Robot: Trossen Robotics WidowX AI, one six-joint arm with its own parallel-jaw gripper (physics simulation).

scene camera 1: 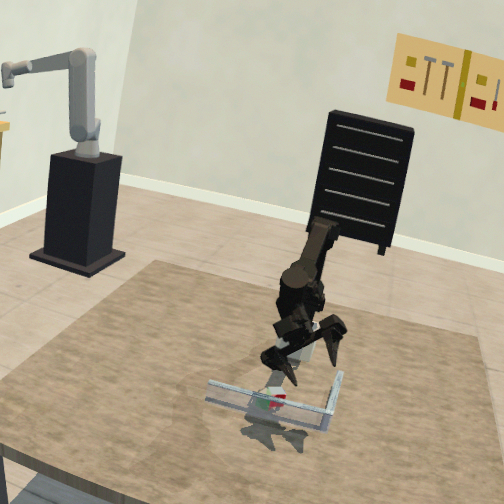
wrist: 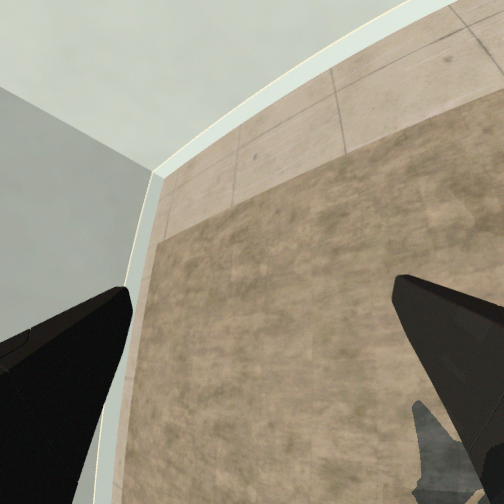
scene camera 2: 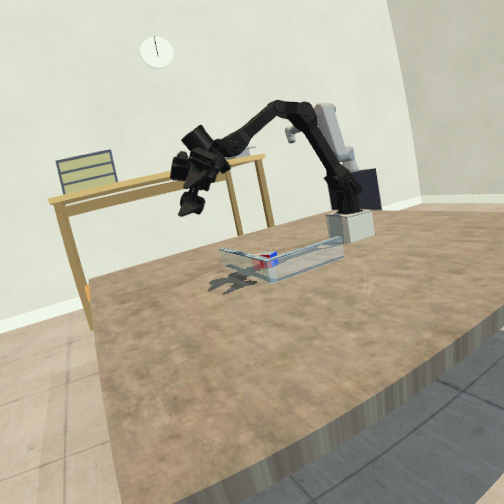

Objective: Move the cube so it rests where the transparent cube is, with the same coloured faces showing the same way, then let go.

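The small cube with red, green and white faces lies on the table inside a glassy L-shaped frame; it also shows in scene camera 2 with red and blue faces. I cannot make out a separate transparent cube apart from it. My gripper hangs open and empty above the cube, tilted, well clear of it. In the wrist view only the two dark fingers and bare table show; the cube is out of sight.
A glassy corner frame lies on the brown table by the arm's base. A black drawer cabinet, a second grey arm on a black pedestal and a wooden table stand off the table.
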